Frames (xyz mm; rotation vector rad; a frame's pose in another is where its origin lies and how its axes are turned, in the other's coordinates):
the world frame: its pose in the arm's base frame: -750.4 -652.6 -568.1 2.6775 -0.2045 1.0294
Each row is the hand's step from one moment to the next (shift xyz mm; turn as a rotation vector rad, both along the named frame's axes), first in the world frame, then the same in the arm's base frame.
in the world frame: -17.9 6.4 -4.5 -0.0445 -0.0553 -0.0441
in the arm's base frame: -17.5 -4.1 -7.6 -0.0485 0.0674 -0.0093
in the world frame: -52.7 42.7 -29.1 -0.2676 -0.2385 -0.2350
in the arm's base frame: -67.0 -30.3 -6.4 -0.2936 0.3066 -0.0590
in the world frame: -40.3 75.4 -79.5 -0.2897 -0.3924 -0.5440
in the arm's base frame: -97.2 -47.1 44.2 -0.4720 0.5454 0.1165
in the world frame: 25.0 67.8 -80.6 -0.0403 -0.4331 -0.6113
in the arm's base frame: -48.0 -41.9 87.5 -0.3216 0.5951 0.3246
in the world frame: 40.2 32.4 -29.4 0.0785 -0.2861 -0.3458
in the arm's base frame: 3.7 -23.7 54.3 -0.0979 0.3722 0.2438
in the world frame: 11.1 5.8 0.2 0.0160 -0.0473 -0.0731
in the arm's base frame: 7.0 -6.0 8.5 -0.0241 0.0661 0.0537
